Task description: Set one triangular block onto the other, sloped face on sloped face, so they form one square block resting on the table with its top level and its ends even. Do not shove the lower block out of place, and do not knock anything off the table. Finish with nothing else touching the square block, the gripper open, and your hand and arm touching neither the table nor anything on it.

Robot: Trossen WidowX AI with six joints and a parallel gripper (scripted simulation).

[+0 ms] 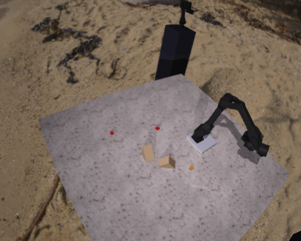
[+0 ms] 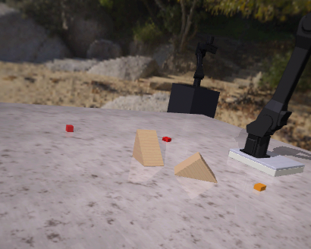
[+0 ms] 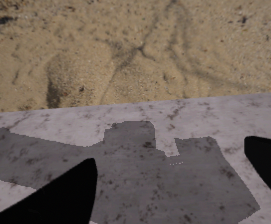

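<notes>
Now: the small orange cube 410 mm ahead of my gripper tip, 140 mm to the right of it and 140 mm below it. Also, from my gripper tip: small red cube: 690 mm ahead, 580 mm to the right, 140 mm below.
</notes>
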